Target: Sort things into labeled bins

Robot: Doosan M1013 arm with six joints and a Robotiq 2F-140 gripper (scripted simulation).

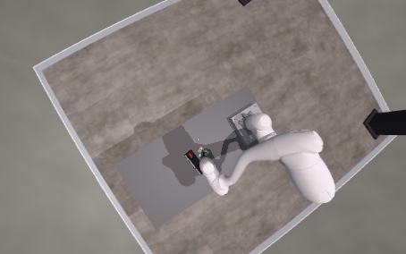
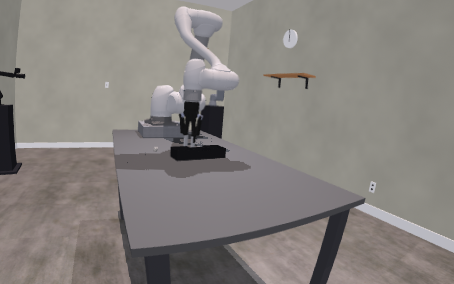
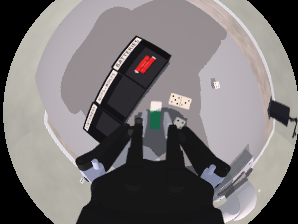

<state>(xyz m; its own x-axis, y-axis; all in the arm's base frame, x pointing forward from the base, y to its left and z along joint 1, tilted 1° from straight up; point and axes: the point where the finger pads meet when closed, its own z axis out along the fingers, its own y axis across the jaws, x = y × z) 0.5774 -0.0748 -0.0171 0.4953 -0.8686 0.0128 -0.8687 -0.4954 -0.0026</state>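
My gripper is now 50 mm above the green piece and 10 mm to the left of it. From my hand the other things lie so: black bin block 90 mm ahead, 30 mm below.
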